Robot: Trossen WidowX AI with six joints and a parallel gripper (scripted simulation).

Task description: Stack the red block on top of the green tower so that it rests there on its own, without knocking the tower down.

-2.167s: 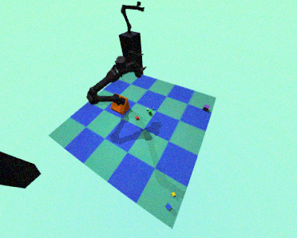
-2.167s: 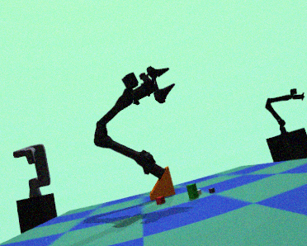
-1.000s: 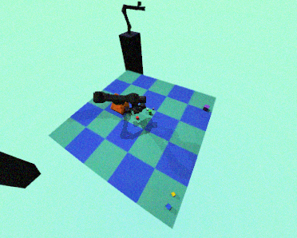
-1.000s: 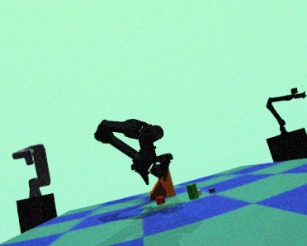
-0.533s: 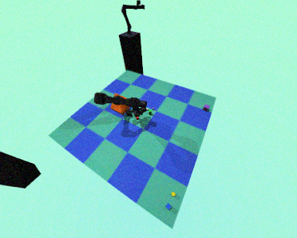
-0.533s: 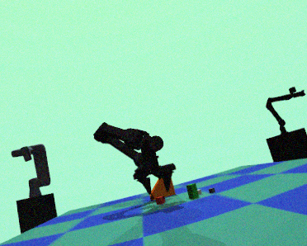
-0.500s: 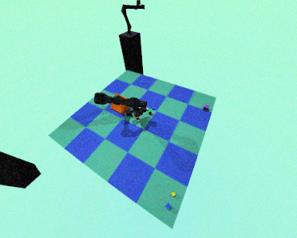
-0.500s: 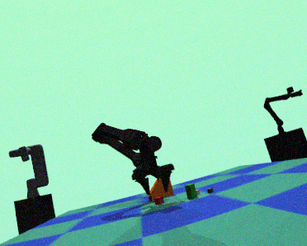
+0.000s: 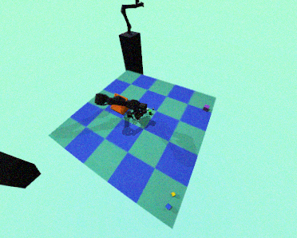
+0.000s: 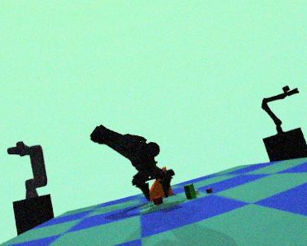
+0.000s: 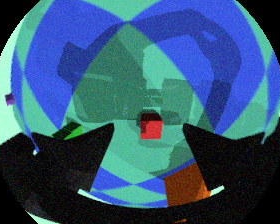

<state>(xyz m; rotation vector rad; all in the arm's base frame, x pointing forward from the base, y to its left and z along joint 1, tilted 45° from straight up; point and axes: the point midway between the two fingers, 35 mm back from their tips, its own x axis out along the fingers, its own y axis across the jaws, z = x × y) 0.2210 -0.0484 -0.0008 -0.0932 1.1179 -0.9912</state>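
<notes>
Right now the red block is 10 mm below my gripper tip. Round my gripper tip: purple block (520 mm ahead, 510 mm to the left); then blue block (610 mm ahead, 450 mm to the right, 10 mm below); then yellow block (610 mm ahead, 370 mm to the right, 10 mm below).
</notes>
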